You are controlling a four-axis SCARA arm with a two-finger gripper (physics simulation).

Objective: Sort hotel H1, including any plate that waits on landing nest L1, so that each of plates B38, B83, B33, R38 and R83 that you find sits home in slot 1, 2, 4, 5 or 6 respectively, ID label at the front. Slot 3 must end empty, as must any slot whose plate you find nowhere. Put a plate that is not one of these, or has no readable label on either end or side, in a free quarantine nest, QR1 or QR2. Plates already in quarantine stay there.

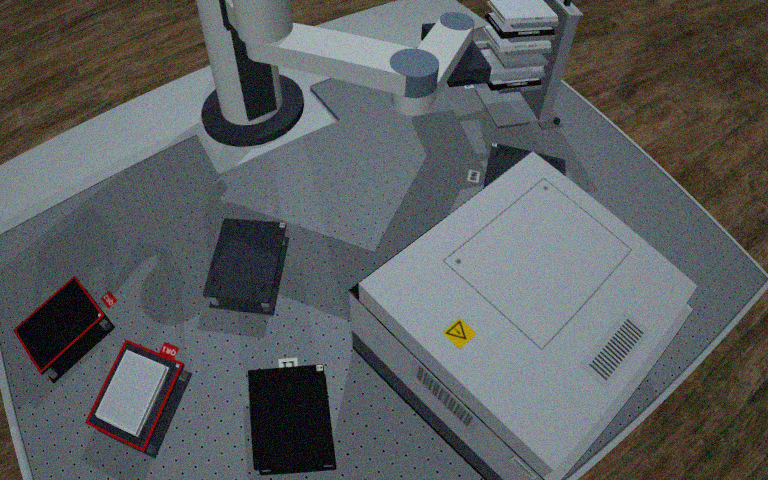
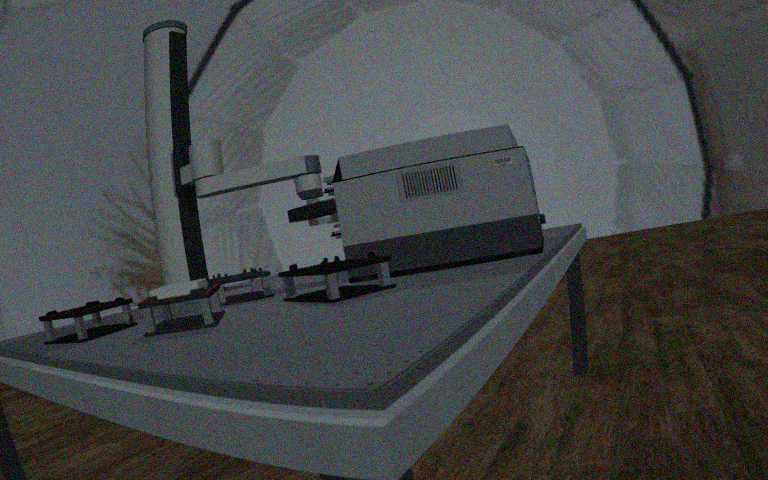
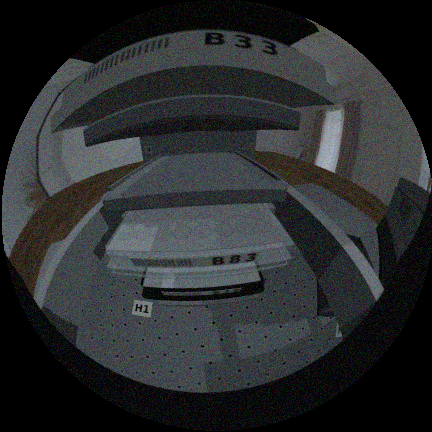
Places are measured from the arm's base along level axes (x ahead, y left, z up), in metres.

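Pixels of known places: gripper, between the fingertips: (image 1: 519, 57); arm's base, origin of its link: (image 1: 252, 110).
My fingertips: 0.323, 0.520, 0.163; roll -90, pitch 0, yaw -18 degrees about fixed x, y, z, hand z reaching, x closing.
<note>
Ahead of a thing's pixels: the offset from my fingertips to its top centre, as dx, dy, dz. "*": to the spot under its first point.
A pale plate B83 {-0.006, -0.018, +0.000} (image 1: 516, 73) (image 3: 234, 259) is level inside hotel H1 {* +0.084, +0.035, +0.033} (image 1: 559, 62), at the second level from the bottom, label at the front. My gripper (image 3: 197, 178) is shut on it; its fingers are hard to see. Whether the plate touches its shelf, I cannot tell. Below it is a black-framed plate {-0.006, -0.016, -0.040} (image 1: 515, 84) (image 3: 202, 291), its label too blurred to read. A shelf {* -0.016, -0.058, +0.011} (image 3: 195, 198) is above it, with no plate visible on it. Higher up are pale plate B33 {-0.006, -0.016, +0.066} (image 1: 526, 46) (image 3: 242, 44), a black plate {-0.006, -0.016, +0.102} (image 1: 523, 32) and a pale top plate {-0.006, -0.016, +0.137} (image 1: 522, 11).
A pale plate {+0.235, -0.992, -0.086} (image 1: 133, 393) lies on nest QR1 {+0.235, -0.992, -0.095} (image 1: 160, 404). Nest QR2 {+0.035, -1.087, -0.095} (image 1: 59, 325) and landing nest L1 {+0.391, -0.781, -0.091} (image 1: 291, 418) show no plate. A dark nest {+0.099, -0.712, -0.091} (image 1: 246, 260) stands behind L1. A large instrument {+0.482, -0.420, +0.093} (image 1: 538, 266) (image 2: 430, 198) partly hides nest N6 (image 1: 523, 161).
</note>
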